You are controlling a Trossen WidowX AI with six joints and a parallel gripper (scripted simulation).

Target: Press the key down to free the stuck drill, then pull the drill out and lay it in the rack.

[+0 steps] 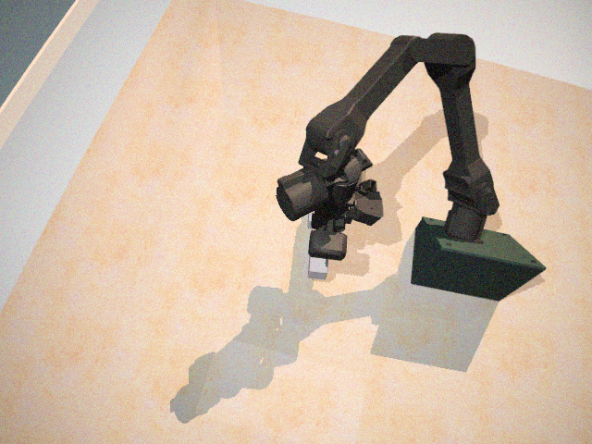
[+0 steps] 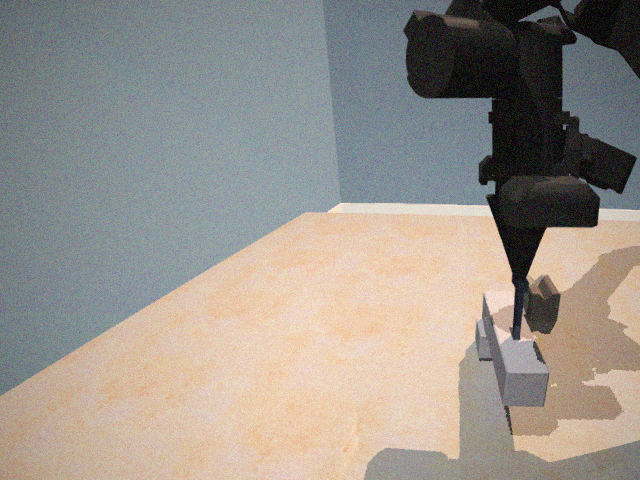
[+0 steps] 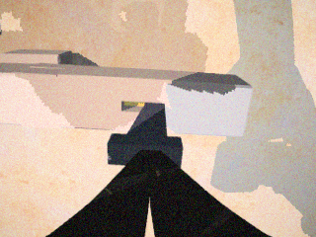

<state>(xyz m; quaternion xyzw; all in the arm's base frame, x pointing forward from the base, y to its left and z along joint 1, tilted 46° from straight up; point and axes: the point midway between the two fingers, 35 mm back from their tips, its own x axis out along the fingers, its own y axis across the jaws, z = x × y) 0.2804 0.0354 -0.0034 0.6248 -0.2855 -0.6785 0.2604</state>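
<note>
Right now my gripper tip is 3 cm above the dark key. From my gripper tip the other things lie so: drill 5 cm to the right, 8 cm below; rack 7 cm behind, 20 cm to the right, 12 cm below.
</note>
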